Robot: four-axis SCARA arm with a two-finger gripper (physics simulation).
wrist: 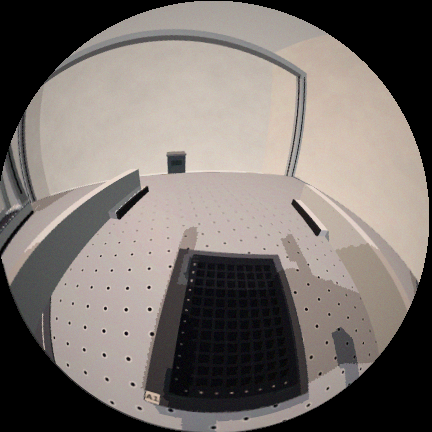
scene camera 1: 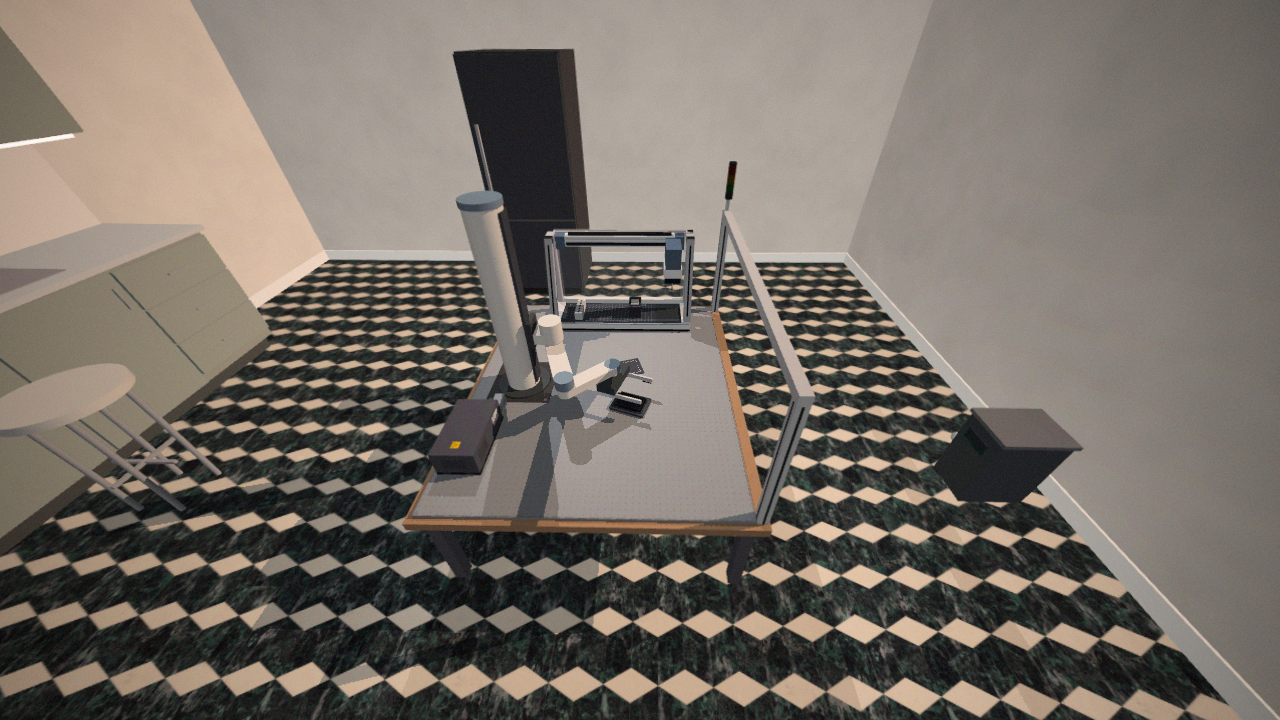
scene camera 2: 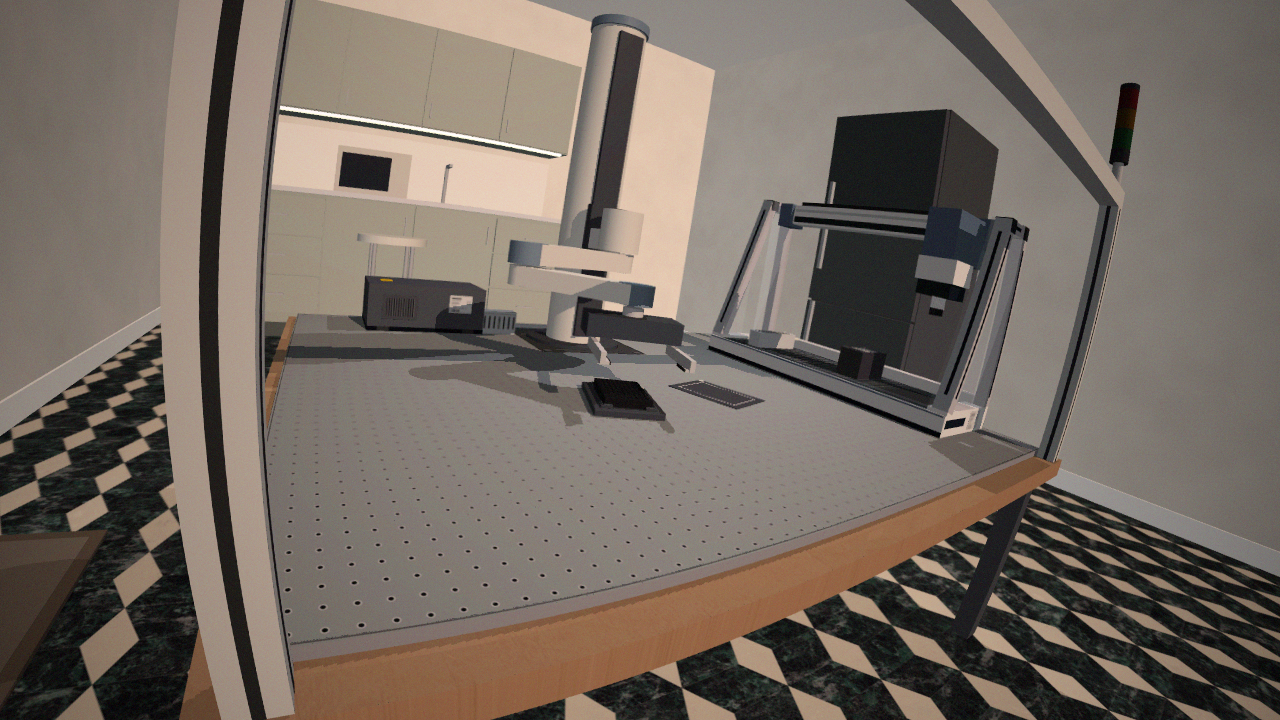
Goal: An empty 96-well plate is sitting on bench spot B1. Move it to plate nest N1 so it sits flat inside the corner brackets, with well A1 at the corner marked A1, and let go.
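Frame: origin at the arm's base, x right, y ahead, z up, level; centimetres.
Where they show: gripper, fingertip midpoint: (wrist: 222, 182) (scene camera 1: 647, 391) (scene camera 2: 649, 362); arm's base, link origin: (scene camera 1: 525, 382) (scene camera 2: 571, 344).
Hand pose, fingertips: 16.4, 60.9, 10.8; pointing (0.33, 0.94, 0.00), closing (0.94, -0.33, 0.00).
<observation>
Things, the pixels of their centre, and the offset from my fingertips, as dx, dy, dz. "*": a spot on its surface instead.
- black 96-well plate, body centre: (wrist: 236, 320) (scene camera 2: 621, 393) (scene camera 1: 630, 401) -0.6, -7.7, -7.6
- nest N1, body centre: (wrist: 233, 322) (scene camera 2: 621, 398) (scene camera 1: 630, 403) -0.6, -7.6, -8.6
- nest's A1 label, surface spot: (wrist: 152, 397) * -8.2, -13.0, -8.3
- bench spot B1, surface spot: (scene camera 2: 716, 394) * -25.9, -10.5, -9.3
- gantry, surface spot: (scene camera 2: 859, 219) * -78.6, -20.8, +37.2
- dark box, surface spot: (scene camera 2: 420, 304) * +25.6, -64.4, -2.5
The black 96-well plate (scene camera 1: 631, 408) (scene camera 2: 619, 391) (wrist: 235, 325) rests on nest N1 (scene camera 2: 626, 414) (wrist: 160, 350). Its small edge marks run along the left and near edges in the wrist view, and the nest's A1 label (wrist: 152, 397) is at the near left corner. A wider strip of nest shows left of the plate than right. The plate looks about level; whether it is fully down inside all the brackets is too small to tell. My gripper (scene camera 1: 646, 392) (scene camera 2: 645, 361) (wrist: 222, 182) is open and empty, raised above the plate, its fingers wide apart and clear of it.
The dark marked rectangle of bench spot B1 (scene camera 1: 633, 365) (scene camera 2: 716, 394) lies beside the nest, with no plate on it. A gantry (scene camera 1: 619, 240) (scene camera 2: 859, 219) stands at the back of the table. A dark box (scene camera 1: 465, 434) (scene camera 2: 420, 304) stands near the arm's column (scene camera 1: 501, 295) (scene camera 2: 608, 134).
</observation>
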